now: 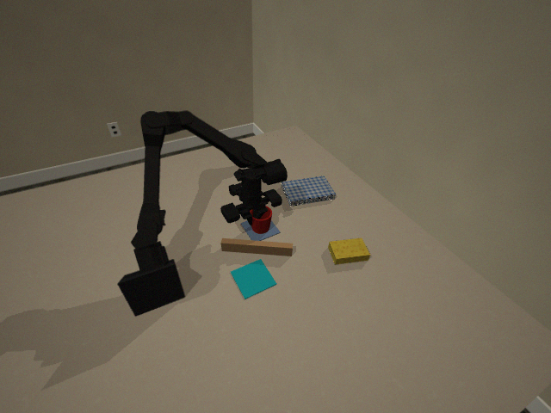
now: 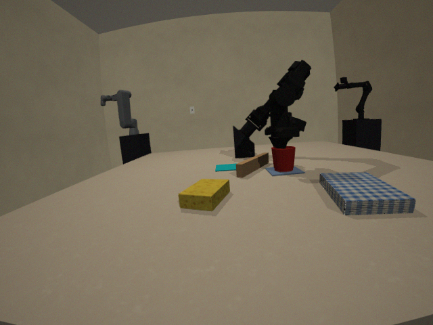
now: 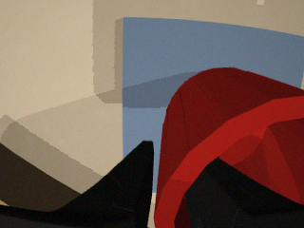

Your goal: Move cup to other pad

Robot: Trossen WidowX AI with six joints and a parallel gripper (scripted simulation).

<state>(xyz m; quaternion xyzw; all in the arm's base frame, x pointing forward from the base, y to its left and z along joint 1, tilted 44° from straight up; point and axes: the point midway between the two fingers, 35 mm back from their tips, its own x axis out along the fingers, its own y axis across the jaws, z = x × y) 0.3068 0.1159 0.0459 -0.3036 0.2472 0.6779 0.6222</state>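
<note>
The red cup is 5 cm below my hand and 3 cm ahead of it. Also, from my hand: red marble: 5 cm below, 3 cm ahead, 1 cm to the right; then blue marble: 5 cm below, 2 cm ahead; then wooden bar: 9 cm to the right, 6 cm below, 2 cm behind.
</note>
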